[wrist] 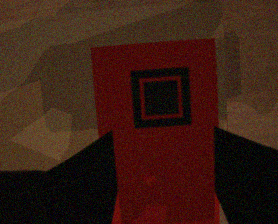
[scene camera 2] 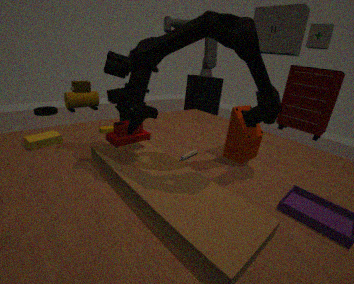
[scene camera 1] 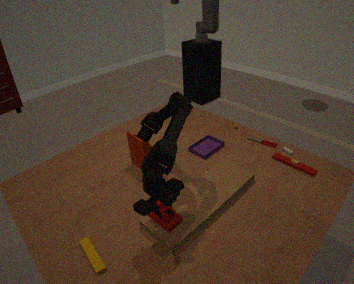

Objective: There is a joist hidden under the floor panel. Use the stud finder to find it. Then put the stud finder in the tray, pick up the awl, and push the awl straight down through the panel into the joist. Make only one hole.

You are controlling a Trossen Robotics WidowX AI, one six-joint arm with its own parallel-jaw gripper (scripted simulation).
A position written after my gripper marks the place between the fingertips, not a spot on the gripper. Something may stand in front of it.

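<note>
My gripper: scene camera 1 [scene camera 1: 165, 214], scene camera 2 [scene camera 2: 125, 132], wrist view [wrist: 158, 132]. Stud finder [wrist: 160, 99].
</note>
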